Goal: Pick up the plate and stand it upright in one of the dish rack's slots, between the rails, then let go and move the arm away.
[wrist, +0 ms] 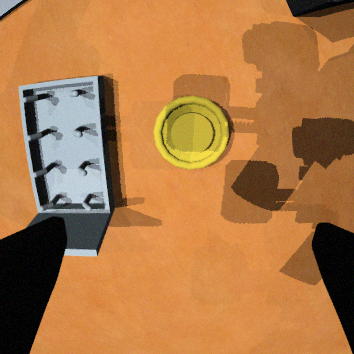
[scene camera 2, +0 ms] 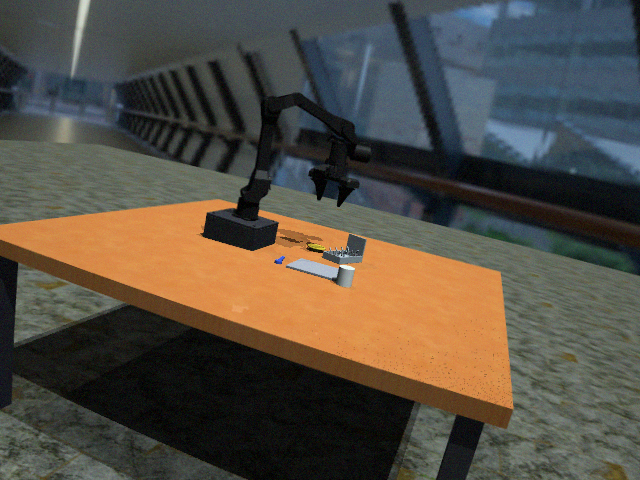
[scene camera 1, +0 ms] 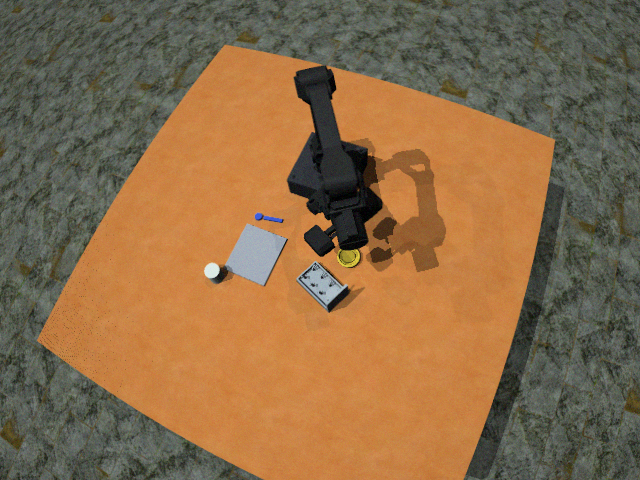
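A round yellow plate point(scene camera 1: 348, 257) point(scene camera 2: 316, 248) point(wrist: 191, 132) lies flat on the table, beside the dish rack and apart from it. The grey dish rack point(scene camera 1: 321, 285) point(scene camera 2: 343, 257) point(wrist: 70, 150) has short pegs in two rows and one raised end panel. No plate stands in it. My gripper point(scene camera 2: 329, 202) point(wrist: 194, 235) is open and empty, pointing down high above the table. In the wrist view the plate shows ahead of the gap between the fingers, and the left finger overlaps the rack's end panel. In scene camera 1 the arm hides most of the gripper.
A flat grey board point(scene camera 1: 256, 254) point(scene camera 2: 312, 268) lies on the rack's other side from the plate. A white cylinder point(scene camera 1: 212, 272) point(scene camera 2: 345, 276) stands by the board's corner. A small blue spoon-like piece point(scene camera 1: 269, 218) point(scene camera 2: 279, 259) lies between the board and the arm's base point(scene camera 1: 302, 173) point(scene camera 2: 240, 229).
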